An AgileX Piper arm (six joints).
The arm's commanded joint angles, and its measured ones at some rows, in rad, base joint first. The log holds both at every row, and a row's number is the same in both.
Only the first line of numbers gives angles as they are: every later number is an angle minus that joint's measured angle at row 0.
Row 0, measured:
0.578, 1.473, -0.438, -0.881, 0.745, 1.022
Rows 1 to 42, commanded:
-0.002, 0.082, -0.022, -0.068, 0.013, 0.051
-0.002, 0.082, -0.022, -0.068, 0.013, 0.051
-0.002, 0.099, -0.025, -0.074, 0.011, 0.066
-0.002, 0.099, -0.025, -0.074, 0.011, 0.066
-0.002, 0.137, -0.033, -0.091, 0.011, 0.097
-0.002, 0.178, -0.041, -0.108, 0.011, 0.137
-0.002, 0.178, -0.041, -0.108, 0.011, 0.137
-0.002, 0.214, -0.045, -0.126, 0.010, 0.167
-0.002, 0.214, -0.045, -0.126, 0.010, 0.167
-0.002, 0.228, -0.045, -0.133, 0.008, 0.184
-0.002, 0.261, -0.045, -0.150, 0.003, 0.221
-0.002, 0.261, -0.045, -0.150, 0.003, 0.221
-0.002, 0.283, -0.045, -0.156, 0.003, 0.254
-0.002, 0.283, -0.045, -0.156, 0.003, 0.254
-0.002, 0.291, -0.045, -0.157, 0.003, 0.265
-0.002, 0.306, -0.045, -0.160, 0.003, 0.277
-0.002, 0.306, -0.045, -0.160, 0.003, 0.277
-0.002, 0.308, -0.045, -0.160, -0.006, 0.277
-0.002, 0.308, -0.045, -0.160, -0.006, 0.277
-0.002, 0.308, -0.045, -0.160, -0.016, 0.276
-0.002, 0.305, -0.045, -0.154, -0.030, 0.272
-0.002, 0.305, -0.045, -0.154, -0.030, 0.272
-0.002, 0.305, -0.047, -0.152, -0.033, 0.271
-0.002, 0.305, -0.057, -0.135, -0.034, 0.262
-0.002, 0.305, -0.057, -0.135, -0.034, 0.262
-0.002, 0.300, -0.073, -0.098, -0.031, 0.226
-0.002, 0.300, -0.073, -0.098, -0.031, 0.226
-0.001, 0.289, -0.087, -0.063, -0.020, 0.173
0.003, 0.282, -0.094, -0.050, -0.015, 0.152
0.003, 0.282, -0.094, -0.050, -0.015, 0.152
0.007, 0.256, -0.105, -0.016, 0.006, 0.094
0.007, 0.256, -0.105, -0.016, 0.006, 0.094
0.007, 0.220, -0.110, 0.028, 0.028, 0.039
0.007, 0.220, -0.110, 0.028, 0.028, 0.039
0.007, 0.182, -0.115, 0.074, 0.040, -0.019
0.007, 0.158, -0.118, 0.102, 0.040, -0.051
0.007, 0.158, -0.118, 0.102, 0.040, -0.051
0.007, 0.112, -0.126, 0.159, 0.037, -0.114
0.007, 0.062, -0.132, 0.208, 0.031, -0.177
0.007, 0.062, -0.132, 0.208, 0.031, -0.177
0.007, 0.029, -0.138, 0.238, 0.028, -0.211
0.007, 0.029, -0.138, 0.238, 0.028, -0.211
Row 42, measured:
0.001, 0.098, -0.126, 0.166, 0.023, -0.114
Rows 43 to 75, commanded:
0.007, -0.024, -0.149, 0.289, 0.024, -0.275
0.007, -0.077, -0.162, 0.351, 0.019, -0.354
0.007, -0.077, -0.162, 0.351, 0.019, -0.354
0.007, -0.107, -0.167, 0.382, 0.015, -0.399
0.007, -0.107, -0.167, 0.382, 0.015, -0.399
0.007, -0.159, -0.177, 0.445, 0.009, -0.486
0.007, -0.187, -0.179, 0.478, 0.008, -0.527
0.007, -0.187, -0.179, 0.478, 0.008, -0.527
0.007, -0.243, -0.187, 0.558, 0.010, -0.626
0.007, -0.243, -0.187, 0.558, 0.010, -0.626
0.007, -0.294, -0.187, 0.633, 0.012, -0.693
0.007, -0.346, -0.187, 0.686, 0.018, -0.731
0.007, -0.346, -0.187, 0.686, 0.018, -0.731
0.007, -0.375, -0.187, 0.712, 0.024, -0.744
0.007, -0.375, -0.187, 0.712, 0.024, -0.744
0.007, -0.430, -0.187, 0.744, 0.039, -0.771
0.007, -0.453, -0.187, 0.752, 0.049, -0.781
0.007, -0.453, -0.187, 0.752, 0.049, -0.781
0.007, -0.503, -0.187, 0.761, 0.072, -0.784
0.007, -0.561, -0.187, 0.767, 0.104, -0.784
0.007, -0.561, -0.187, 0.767, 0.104, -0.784
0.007, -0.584, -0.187, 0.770, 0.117, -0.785
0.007, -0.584, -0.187, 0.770, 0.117, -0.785
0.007, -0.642, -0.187, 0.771, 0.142, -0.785
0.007, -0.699, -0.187, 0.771, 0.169, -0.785
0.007, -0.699, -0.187, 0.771, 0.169, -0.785
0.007, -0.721, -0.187, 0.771, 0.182, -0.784
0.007, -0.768, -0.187, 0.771, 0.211, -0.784
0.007, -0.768, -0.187, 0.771, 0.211, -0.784
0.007, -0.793, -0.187, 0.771, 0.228, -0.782
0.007, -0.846, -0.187, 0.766, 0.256, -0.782
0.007, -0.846, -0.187, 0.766, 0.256, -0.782
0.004, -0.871, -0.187, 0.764, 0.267, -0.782
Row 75, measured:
0.001, -0.806, -0.183, 0.766, 0.224, -0.771
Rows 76 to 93, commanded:
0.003, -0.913, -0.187, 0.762, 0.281, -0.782
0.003, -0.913, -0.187, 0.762, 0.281, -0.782
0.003, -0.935, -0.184, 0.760, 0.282, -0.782
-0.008, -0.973, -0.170, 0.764, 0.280, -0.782
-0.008, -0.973, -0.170, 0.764, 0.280, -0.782
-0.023, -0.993, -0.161, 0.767, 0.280, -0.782
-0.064, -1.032, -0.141, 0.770, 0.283, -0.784
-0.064, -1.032, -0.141, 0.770, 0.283, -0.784
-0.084, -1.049, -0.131, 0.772, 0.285, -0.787
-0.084, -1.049, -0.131, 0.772, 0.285, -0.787
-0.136, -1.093, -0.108, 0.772, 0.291, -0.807
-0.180, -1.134, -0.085, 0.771, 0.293, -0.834
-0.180, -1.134, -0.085, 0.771, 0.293, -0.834
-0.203, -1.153, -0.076, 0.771, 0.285, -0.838
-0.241, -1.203, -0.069, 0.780, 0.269, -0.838
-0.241, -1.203, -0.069, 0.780, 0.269, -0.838
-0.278, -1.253, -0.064, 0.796, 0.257, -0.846
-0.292, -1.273, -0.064, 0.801, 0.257, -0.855
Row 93, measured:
-0.252, -1.214, -0.070, 0.784, 0.276, -0.824
